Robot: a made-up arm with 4 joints.
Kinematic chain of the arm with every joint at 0, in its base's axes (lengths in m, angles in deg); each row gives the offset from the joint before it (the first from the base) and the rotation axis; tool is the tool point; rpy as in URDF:
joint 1: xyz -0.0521 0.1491 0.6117 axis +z
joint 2: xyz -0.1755 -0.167 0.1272 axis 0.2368 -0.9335 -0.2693
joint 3: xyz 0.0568 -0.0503 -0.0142 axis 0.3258 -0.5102 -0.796
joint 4: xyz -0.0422 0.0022 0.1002 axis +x
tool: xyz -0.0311 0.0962 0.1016 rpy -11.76 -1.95 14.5
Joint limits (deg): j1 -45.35..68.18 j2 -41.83..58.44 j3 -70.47..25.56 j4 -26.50..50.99
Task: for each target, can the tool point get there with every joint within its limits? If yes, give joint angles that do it. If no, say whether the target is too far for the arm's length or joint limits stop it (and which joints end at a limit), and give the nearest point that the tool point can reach.
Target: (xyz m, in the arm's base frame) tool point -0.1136 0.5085 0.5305
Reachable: no: joint limits stop it (at a limit: joint 1, joint 2, joint 4) | nearest point -0.3324 0.2903 0.8095 | short by 0.416 m
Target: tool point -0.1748 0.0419 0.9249
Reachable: yes | joints -1.62 -25.14 3.12 7.33
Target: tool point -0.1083 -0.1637 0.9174
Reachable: yes | joints 51.58 33.01 -17.27 9.76
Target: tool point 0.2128 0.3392 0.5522
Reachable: no: joint limits stop it (at a limit: joint 1, joint 2, joint 3, joint 4) | nearest point 0.0290 0.1535 0.8267 | short by 0.379 m
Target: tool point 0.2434 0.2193 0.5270
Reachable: no: joint limits stop it (at a limit: joint 1, joint 2, joint 3, joint 4) | nearest point 0.0290 0.1535 0.8267 | short by 0.374 m
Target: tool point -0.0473 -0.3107 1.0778
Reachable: no: too far | nearest point -0.0482 -0.2215 0.9479 | short by 0.158 m
